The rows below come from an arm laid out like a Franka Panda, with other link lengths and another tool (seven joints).
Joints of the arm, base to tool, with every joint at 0 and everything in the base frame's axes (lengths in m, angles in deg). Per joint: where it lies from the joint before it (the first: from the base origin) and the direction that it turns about. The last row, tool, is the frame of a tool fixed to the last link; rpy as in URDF.
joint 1: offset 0.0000 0.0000 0.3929 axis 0 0 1
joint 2: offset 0.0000 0.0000 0.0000 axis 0 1 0
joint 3: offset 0.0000 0.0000 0.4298 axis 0 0 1
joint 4: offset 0.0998 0.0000 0.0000 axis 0 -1 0
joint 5: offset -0.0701 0.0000 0.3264 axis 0 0 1
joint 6: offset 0.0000 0.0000 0.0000 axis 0 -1 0
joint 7: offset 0.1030 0.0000 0.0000 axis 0 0 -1
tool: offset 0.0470 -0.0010 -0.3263 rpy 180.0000 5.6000 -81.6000
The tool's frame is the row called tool.
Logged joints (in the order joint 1, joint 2, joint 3, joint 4, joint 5, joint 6, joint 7), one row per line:
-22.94 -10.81 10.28 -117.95 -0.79 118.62 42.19
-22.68 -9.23 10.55 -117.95 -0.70 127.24 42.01
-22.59 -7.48 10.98 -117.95 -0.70 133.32 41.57
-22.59 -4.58 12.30 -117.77 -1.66 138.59 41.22
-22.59 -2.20 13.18 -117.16 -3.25 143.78 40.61
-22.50 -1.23 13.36 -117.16 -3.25 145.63 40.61
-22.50 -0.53 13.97 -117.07 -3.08 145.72 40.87
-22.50 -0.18 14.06 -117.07 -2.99 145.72 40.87
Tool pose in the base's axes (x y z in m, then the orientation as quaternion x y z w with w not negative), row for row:
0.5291 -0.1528 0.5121 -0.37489 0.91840 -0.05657 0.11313
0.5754 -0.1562 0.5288 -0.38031 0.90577 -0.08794 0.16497
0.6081 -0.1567 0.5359 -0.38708 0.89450 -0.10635 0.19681
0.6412 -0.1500 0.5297 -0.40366 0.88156 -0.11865 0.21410
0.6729 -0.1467 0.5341 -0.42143 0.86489 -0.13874 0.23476
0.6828 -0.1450 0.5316 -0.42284 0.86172 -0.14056 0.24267
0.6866 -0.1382 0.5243 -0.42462 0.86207 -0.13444 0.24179
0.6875 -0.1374 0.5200 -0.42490 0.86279 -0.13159 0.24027
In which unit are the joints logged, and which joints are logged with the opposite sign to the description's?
The joints are logged in degrees. Opposite sign: none.
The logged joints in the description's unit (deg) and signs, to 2 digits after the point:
-22.94 -10.81 10.28 -117.95 -0.79 118.62 42.19
-22.68 -9.23 10.55 -117.95 -0.70 127.24 42.01
-22.59 -7.48 10.98 -117.95 -0.70 133.32 41.57
-22.59 -4.58 12.30 -117.77 -1.66 138.59 41.22
-22.59 -2.20 13.18 -117.16 -3.25 143.78 40.61
-22.50 -1.23 13.36 -117.16 -3.25 145.63 40.61
-22.50 -0.53 13.97 -117.07 -3.08 145.72 40.87
-22.50 -0.18 14.06 -117.07 -2.99 145.72 40.87

